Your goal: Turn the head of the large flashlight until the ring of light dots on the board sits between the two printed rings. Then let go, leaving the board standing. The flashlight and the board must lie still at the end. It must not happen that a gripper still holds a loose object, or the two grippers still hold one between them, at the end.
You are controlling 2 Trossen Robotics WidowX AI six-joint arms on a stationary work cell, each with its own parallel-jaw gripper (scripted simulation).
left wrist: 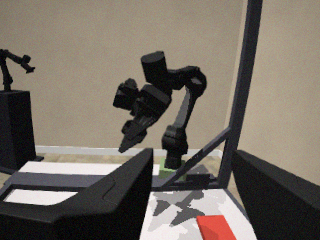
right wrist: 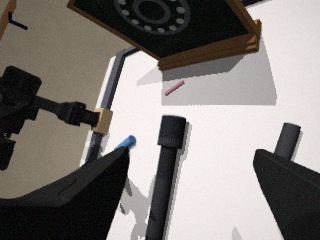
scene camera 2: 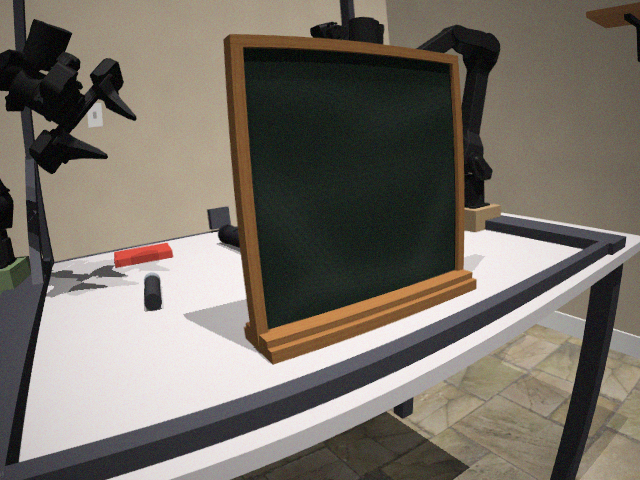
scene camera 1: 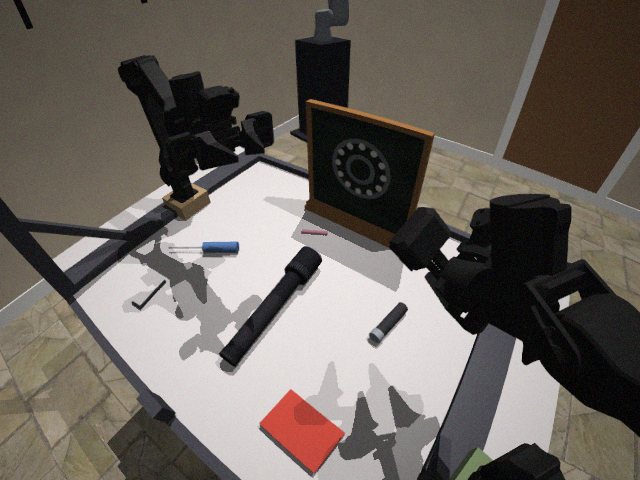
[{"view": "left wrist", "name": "my left gripper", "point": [192, 156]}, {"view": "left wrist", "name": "my right gripper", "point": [123, 146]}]
